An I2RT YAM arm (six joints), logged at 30 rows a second.
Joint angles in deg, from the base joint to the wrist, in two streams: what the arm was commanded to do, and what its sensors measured. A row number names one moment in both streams.
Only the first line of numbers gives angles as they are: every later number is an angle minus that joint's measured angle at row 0.
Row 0, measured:
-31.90 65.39 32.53 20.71 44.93 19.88
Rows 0 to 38, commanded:
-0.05 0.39 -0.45 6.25 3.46 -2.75
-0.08 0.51 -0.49 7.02 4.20 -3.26
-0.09 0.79 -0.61 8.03 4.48 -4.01
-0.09 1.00 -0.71 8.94 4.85 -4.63
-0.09 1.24 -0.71 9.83 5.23 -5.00
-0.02 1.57 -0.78 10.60 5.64 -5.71
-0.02 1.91 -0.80 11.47 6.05 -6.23
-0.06 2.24 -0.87 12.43 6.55 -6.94
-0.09 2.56 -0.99 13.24 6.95 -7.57
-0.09 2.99 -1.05 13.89 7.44 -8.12
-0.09 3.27 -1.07 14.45 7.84 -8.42
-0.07 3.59 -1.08 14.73 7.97 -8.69
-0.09 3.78 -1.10 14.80 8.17 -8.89
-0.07 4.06 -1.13 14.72 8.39 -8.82
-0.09 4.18 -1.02 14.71 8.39 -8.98
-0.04 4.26 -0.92 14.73 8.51 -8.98
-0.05 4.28 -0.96 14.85 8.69 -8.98
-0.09 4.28 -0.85 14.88 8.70 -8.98
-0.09 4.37 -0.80 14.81 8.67 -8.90
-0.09 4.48 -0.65 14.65 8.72 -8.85
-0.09 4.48 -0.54 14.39 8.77 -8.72
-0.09 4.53 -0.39 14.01 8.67 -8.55
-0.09 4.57 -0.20 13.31 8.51 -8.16
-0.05 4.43 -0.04 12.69 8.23 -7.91
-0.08 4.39 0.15 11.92 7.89 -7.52
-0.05 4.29 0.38 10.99 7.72 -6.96
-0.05 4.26 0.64 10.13 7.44 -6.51
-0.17 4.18 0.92 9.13 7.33 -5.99
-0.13 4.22 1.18 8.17 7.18 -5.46
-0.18 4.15 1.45 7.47 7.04 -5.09
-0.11 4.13 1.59 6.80 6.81 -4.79
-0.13 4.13 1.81 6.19 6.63 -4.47
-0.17 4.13 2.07 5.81 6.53 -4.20
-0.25 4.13 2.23 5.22 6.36 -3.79
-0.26 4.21 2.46 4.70 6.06 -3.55
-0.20 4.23 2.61 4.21 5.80 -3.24
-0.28 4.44 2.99 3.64 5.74 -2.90
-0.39 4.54 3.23 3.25 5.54 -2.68
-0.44 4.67 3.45 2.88 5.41 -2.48
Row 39, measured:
-0.31 4.52 2.76 4.22 5.99 -3.96
